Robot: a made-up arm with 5 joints.
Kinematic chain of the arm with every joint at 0, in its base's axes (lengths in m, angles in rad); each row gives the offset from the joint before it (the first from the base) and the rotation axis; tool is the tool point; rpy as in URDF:
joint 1: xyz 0 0 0.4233 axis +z
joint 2: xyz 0 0 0 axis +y
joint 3: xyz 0.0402 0 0.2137 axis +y
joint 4: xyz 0.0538 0 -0.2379 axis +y
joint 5: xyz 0.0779 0 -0.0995 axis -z
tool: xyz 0 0 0 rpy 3.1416 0 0
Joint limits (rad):
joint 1: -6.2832..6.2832
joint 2: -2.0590..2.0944
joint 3: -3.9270..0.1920
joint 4: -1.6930..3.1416
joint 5: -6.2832..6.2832
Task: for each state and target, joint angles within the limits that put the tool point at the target. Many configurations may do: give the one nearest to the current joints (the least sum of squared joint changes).
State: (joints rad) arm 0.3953 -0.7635 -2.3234 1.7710 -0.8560
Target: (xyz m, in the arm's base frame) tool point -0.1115 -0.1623 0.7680
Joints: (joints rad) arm 0.9688 -1.2845 -2.1699 2.2590 -0.8560
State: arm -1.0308 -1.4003 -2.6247 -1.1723 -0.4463
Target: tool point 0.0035 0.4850 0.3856
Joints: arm -1.5780 -1.5955 -2.6890 -1.0816 -0.4463
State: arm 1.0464 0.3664 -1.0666 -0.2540 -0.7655
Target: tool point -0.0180 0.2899 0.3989
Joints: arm 1.6328 -0.0113 -0.3312 -0.3038 -0.7655
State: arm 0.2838 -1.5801 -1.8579 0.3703 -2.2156
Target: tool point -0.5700 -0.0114 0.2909
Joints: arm 0.0200 -2.0590 -2.5510 0.2526 -2.2156
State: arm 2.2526 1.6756 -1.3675 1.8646 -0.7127
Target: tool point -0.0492 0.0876 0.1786
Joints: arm 2.0825 1.4152 -1.2312 2.0956 -0.7127
